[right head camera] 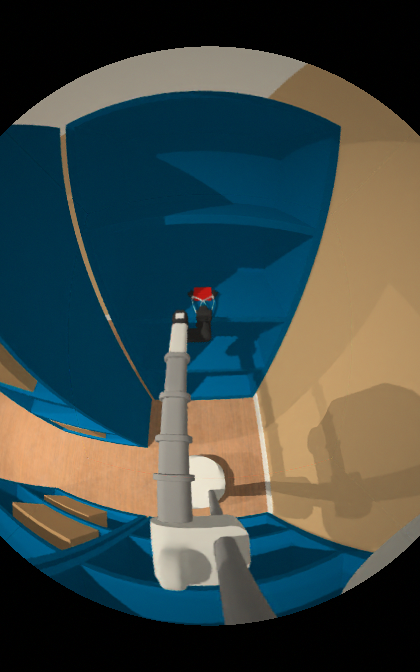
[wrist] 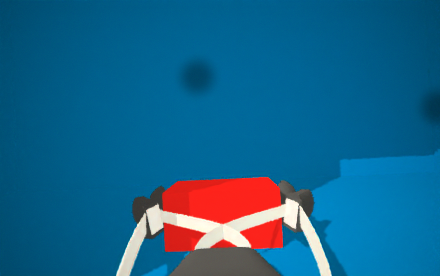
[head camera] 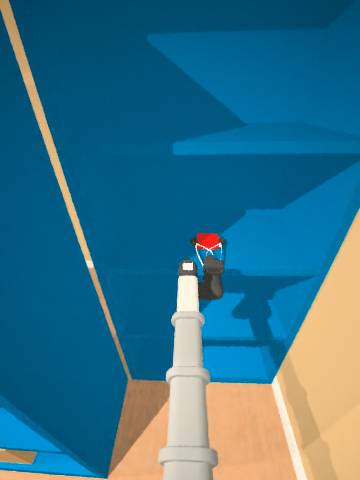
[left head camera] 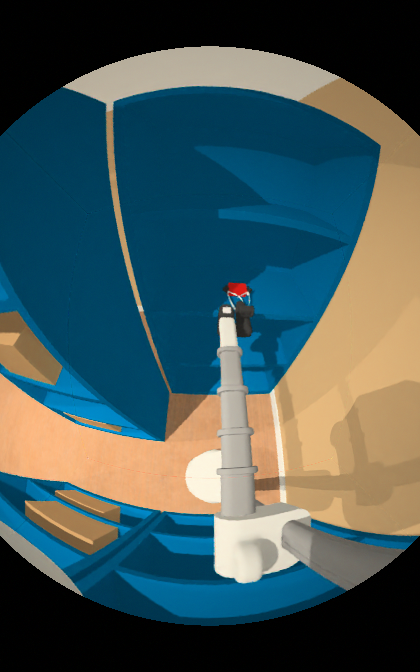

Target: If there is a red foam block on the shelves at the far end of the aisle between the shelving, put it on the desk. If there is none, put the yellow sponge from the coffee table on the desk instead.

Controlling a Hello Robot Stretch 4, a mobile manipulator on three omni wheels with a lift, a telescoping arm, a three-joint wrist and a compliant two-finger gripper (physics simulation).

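Frame: origin at the robot's base, x ahead, y right, z down, level; metres.
Seen in the pictures: gripper, fingertip midpoint: [wrist: 223, 199] [head camera: 207, 238].
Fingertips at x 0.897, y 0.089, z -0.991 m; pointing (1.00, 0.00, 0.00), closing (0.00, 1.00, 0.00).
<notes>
A point is followed by its place in that frame.
A red foam block [head camera: 207, 240] @(x 0.855, y 0.084, z -1.008 m) [left head camera: 237, 288] [right head camera: 202, 293] [wrist: 235, 200] @(x 0.850, y 0.098, z -1.000 m) is at the blue shelf unit [head camera: 265, 148] @(x 0.720, y 0.212, z -1.402 m) [left head camera: 280, 220] [right head camera: 230, 220], on the level below the upper boards. My gripper [wrist: 223, 199] @(x 0.897, y 0.089, z -0.991 m) is shut on the block, with one dark fingertip pressed against each of its left and right sides in the wrist view. The white finger bands cross in front of the block. Whether the block's underside touches the shelf is hidden. The desk, the coffee table and the yellow sponge do not show.
The telescoping arm [head camera: 189, 350] @(x 0.330, y 0.003, z -1.096 m) reaches into the shelf unit. A tan wall [left head camera: 380, 300] [right head camera: 370, 280] stands close on the right. A second blue shelf unit [left head camera: 60, 250] with tan boxes [left head camera: 37, 350] stands on the left. More shelving with tan boxes [right head camera: 55, 522] is at the lower left.
</notes>
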